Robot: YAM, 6 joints.
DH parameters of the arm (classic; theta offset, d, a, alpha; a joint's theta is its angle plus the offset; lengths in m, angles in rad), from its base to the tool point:
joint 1: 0 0.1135 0.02 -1.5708
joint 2: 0 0 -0.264 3.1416
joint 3: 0.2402 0 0.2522 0
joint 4: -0.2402 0 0.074 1.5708
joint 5: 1.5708 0 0 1.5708
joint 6: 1.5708 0.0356 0 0
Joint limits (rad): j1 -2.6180..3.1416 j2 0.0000..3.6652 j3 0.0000..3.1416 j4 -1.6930..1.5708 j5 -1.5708..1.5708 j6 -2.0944..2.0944
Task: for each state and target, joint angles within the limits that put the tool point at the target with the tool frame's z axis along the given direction. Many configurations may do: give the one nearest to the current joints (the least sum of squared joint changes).
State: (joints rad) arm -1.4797 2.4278 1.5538 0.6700 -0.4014 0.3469
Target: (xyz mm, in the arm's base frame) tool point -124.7 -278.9 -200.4 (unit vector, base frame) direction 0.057 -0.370 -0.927
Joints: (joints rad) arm -2.0158 2.9845 1.1347 0.6012 -0.2124 0.3469
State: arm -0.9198 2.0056 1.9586 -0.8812 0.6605 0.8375
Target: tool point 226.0 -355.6 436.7 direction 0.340 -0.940 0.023
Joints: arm -0.9846 1.7536 1.7578 0.0195 0.2390 0.8375
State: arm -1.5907 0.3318 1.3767 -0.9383 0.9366 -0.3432
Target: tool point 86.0 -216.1 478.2 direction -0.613 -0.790 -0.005
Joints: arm -1.0500 1.1881 1.4480 -0.2731 1.1807 -0.3432
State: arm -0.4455 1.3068 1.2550 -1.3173 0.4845 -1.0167
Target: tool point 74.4 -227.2 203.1 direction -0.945 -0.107 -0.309
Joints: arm -1.1203 1.7702 1.0947 -1.6905 1.1137 -1.0167
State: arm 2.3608 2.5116 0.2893 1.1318 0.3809 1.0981
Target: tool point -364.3 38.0 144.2 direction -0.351 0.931 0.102
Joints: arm 3.1278 2.1116 0.8177 1.5672 1.1834 1.0981
